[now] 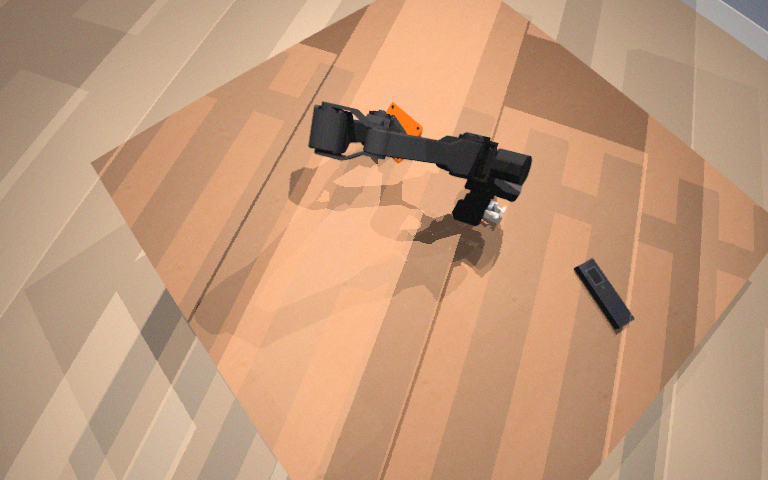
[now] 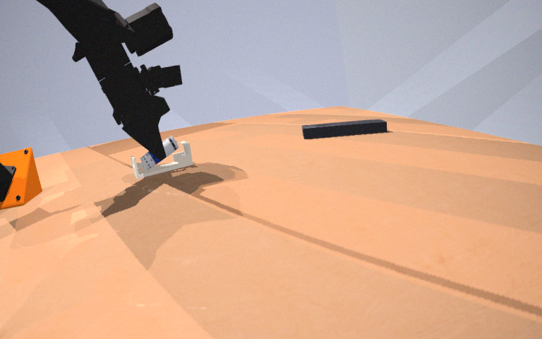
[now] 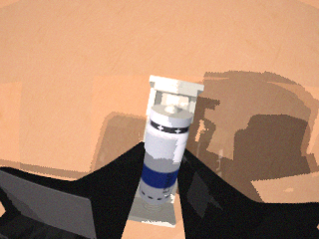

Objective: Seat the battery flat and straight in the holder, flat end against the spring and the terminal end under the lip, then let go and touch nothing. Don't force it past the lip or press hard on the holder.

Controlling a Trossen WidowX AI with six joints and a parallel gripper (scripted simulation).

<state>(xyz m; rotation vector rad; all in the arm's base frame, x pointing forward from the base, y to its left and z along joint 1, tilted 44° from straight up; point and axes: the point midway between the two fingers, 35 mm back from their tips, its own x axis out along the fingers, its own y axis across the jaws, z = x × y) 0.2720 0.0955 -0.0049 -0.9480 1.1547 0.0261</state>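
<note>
My gripper tip is now 10 mm below the battery. From my gripper tip the other things lie so: black bar 320 mm ahead, 100 mm to the left.
</note>
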